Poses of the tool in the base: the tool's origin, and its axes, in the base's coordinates. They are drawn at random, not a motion.
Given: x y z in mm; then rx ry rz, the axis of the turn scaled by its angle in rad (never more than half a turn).
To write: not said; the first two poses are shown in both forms.
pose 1, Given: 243.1 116.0 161.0 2.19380 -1.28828 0.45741
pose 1, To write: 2.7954 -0.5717 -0.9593 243.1 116.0 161.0
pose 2, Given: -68.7 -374.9 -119.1 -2.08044 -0.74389 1.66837
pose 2, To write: -1.9444 0.8892 1.3152 -68.7 -374.9 -119.1
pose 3, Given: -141.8 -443.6 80.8 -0.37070 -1.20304 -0.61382
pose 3, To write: 0.1563 -1.2313 -0.8183 -141.8 -443.6 80.8
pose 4, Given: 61.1 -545.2 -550.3 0.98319 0.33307 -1.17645
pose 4, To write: 0.6932 0.7495 -1.0027 61.1 -545.2 -550.3
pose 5, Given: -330.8 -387.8 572.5 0.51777 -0.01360 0.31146
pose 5, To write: 0.5084 -0.0911 0.2949 -330.8 -387.8 572.5
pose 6, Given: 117.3 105.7 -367.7 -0.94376 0.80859 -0.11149
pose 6, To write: -1.1675 0.6045 -0.5347 117.3 105.7 -367.7
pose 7, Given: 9.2 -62.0 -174.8 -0.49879 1.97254 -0.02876
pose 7, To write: -2.6508 1.0389 -2.3617 9.2 -62.0 -174.8
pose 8, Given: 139.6 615.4 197.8 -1.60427 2.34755 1.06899
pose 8, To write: 2.5636 0.4677 -2.0841 139.6 615.4 197.8
